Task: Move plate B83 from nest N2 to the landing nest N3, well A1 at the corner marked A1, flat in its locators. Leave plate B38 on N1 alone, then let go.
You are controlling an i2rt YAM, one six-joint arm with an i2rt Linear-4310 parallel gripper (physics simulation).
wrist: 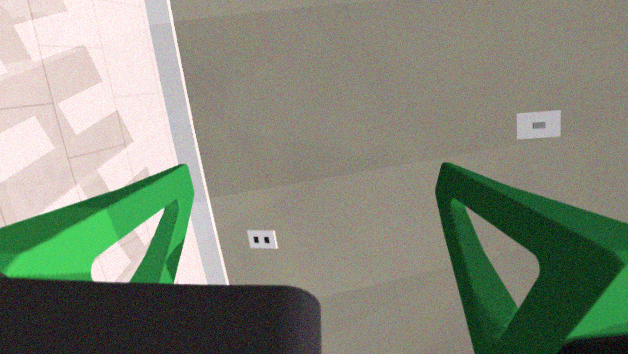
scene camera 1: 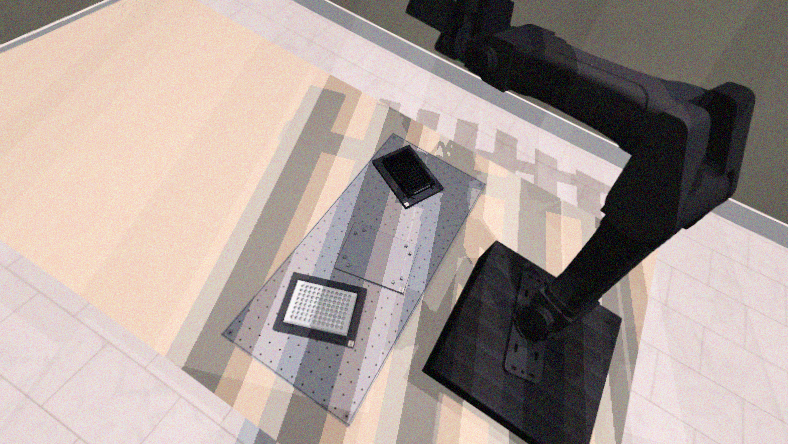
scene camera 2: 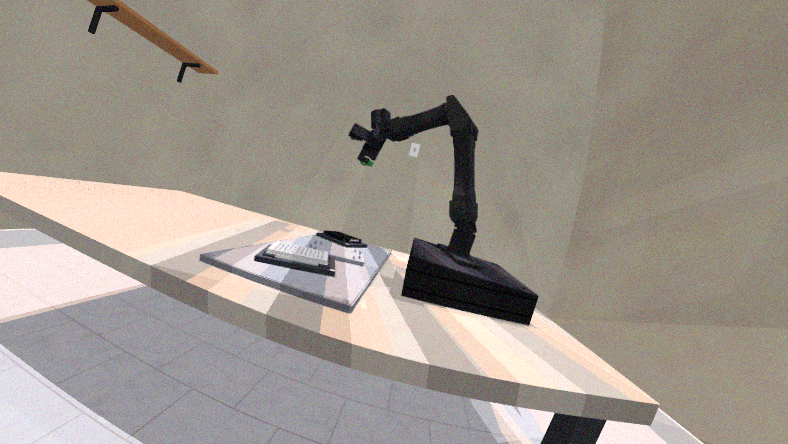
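Note:
A white well plate [scene camera 1: 319, 307] [scene camera 2: 297, 252] lies flat in a dark nest [scene camera 1: 356, 314] at the near end of the perforated board. A black plate [scene camera 1: 408, 169] [scene camera 2: 344, 238] lies in another dark nest [scene camera 1: 435, 190] at the far end. Between them is a thin grey nest plate [scene camera 1: 374, 259] with small locator pins and no plate on it. The plate and nest labels are too small to read, so I cannot tell B83 from B38. My gripper [scene camera 2: 366, 162] [wrist: 314, 177] is open and empty, high above the board; its fingertips are out of view in scene camera 1.
The perforated board [scene camera 1: 308, 358] [scene camera 2: 341, 300] lies on the striped-lit table [scene camera 1: 121, 165] [scene camera 2: 397, 330]. The arm's black base block [scene camera 1: 468, 352] [scene camera 2: 468, 300] stands beside it. A wooden wall shelf [scene camera 2: 154, 35] hangs at upper left. The wrist view shows wall, two wall plates and floor.

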